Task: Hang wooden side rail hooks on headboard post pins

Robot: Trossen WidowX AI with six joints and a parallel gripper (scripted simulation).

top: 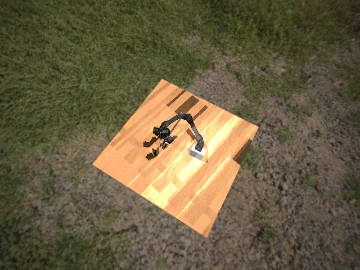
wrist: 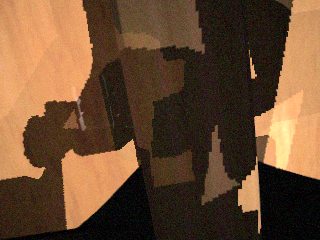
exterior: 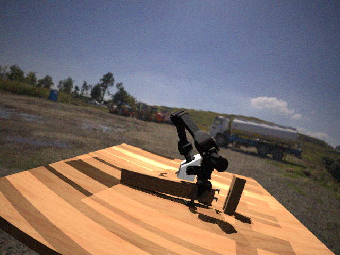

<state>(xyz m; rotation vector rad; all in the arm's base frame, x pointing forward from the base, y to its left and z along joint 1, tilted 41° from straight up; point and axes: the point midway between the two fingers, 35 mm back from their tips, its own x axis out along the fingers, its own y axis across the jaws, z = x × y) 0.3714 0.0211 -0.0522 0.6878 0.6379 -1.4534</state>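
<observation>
The headboard post is 16 cm to the left of my gripper tip and 4 cm above it.
</observation>
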